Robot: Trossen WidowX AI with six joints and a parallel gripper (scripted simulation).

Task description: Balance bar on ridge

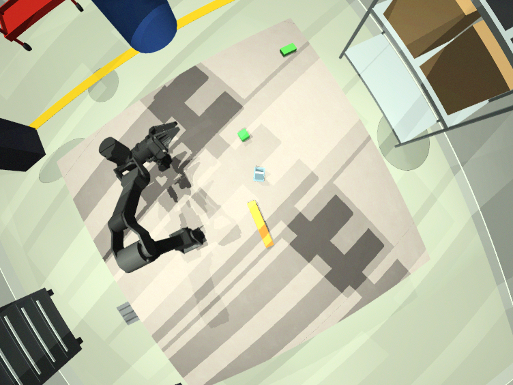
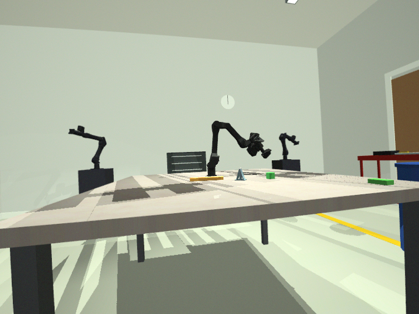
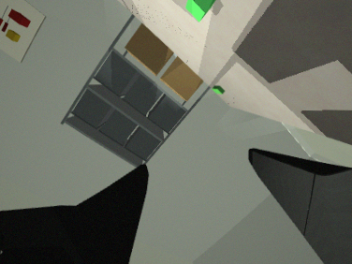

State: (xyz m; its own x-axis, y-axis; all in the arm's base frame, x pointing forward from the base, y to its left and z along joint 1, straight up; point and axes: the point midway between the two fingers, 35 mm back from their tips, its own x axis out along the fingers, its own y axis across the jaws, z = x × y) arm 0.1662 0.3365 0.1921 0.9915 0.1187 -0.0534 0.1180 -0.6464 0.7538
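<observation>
Right now the orange bar is 60 mm ahead of my gripper tip, 420 mm to the right of it and 180 mm below it. Also, from my gripper tip: blue-grey ridge 150 mm ahead, 250 mm to the right, 160 mm below; then green cube 180 mm ahead, 90 mm to the right, 170 mm below; then green flat block 540 mm ahead, 160 mm to the left, 180 mm below.
</observation>
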